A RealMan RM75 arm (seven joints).
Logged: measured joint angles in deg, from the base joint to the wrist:
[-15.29, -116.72, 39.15, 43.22, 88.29, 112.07, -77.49]
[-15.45, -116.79, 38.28, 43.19, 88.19, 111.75, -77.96]
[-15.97, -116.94, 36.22, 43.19, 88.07, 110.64, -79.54]
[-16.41, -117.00, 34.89, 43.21, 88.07, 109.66, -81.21]
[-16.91, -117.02, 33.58, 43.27, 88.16, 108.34, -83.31]
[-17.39, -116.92, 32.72, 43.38, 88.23, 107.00, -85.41]
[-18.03, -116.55, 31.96, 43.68, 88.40, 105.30, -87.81]
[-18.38, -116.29, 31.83, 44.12, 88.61, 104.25, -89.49]
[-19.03, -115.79, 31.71, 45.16, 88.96, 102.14, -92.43]
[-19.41, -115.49, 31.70, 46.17, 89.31, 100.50, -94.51]
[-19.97, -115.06, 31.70, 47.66, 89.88, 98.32, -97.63]
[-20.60, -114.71, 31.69, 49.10, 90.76, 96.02, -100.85]
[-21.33, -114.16, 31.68, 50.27, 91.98, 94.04, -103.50]
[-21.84, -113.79, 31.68, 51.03, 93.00, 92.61, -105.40]
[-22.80, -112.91, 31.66, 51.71, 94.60, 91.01, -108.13]
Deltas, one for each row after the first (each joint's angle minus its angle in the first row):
[-0.16, -0.07, -0.87, -0.03, -0.10, -0.32, -0.47]
[-0.68, -0.22, -2.93, -0.03, -0.22, -1.43, -2.05]
[-1.12, -0.28, -4.26, -0.01, -0.22, -2.41, -3.72]
[-1.62, -0.30, -5.57, 0.05, -0.13, -3.73, -5.82]
[-2.10, -0.20, -6.43, 0.16, -0.06, -5.07, -7.92]
[-2.74, 0.17, -7.19, 0.46, 0.11, -6.77, -10.32]
[-3.09, 0.43, -7.32, 0.90, 0.32, -7.82, -12.00]
[-3.74, 0.93, -7.44, 1.94, 0.67, -9.93, -14.94]
[-4.12, 1.23, -7.45, 2.95, 1.02, -11.57, -17.02]
[-4.68, 1.66, -7.45, 4.44, 1.59, -13.75, -20.14]
[-5.31, 2.01, -7.46, 5.88, 2.47, -16.05, -23.36]
[-6.04, 2.56, -7.47, 7.05, 3.69, -18.03, -26.01]
[-6.55, 2.93, -7.47, 7.81, 4.71, -19.46, -27.91]
[-7.51, 3.81, -7.49, 8.49, 6.31, -21.06, -30.64]

